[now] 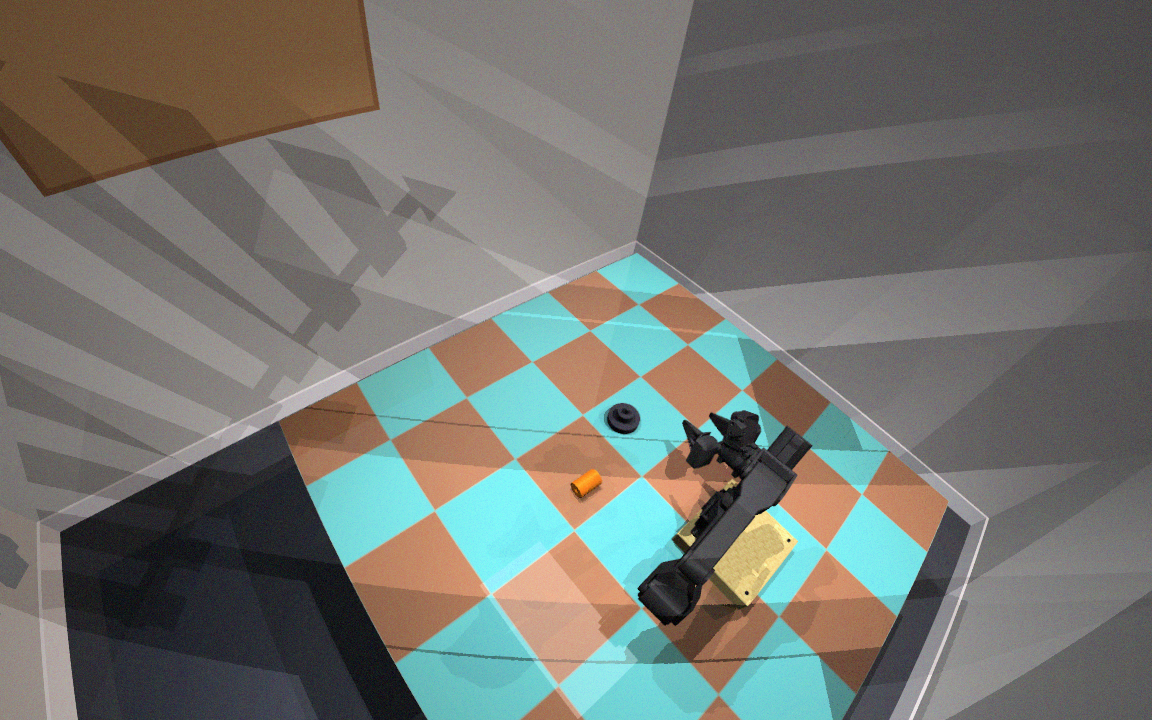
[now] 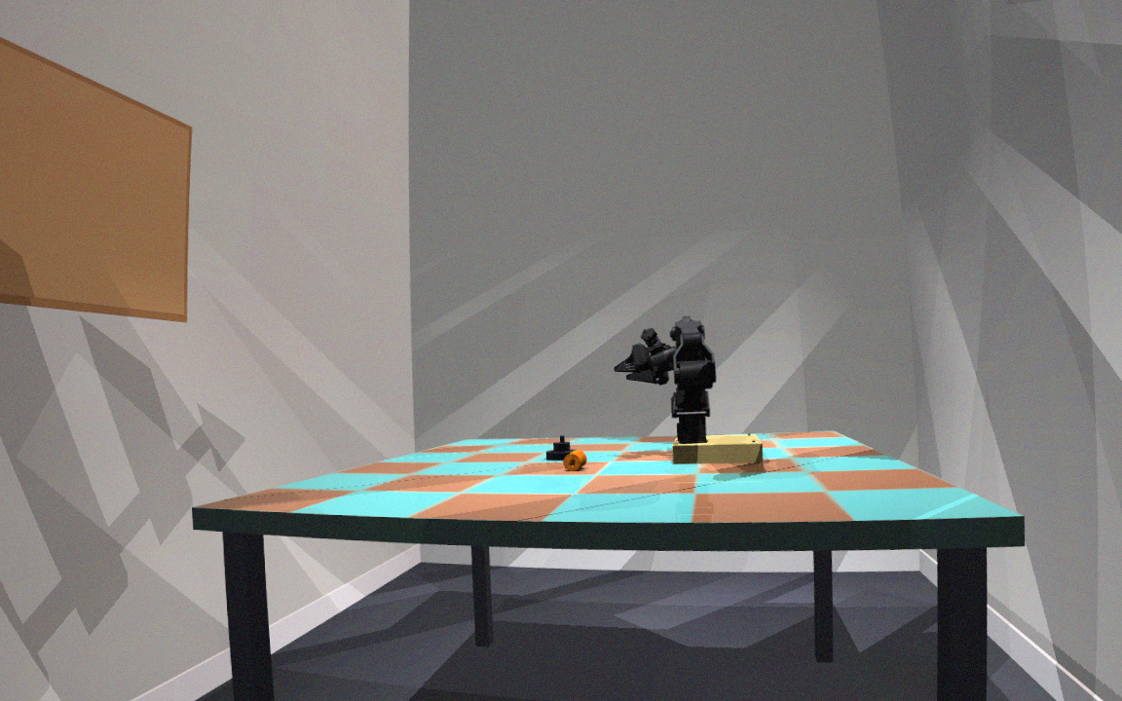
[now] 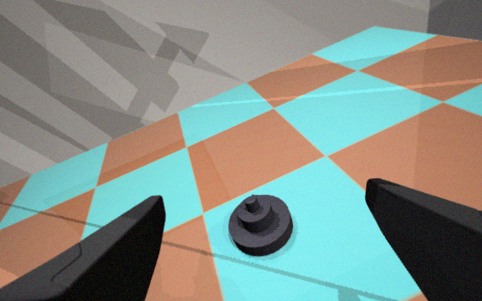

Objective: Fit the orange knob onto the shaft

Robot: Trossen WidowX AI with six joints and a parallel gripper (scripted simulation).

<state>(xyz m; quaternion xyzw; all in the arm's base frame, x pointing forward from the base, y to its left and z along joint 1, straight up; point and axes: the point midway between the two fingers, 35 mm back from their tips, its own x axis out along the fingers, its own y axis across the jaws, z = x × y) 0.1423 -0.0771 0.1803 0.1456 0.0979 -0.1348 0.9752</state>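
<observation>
Right now the orange knob is 200 mm below my gripper tip, 190 mm to the left of it and 100 mm ahead of it. From my gripper tip the other things lie so: dark round pedestal: 190 mm below, 160 mm ahead, 10 mm to the right.
</observation>
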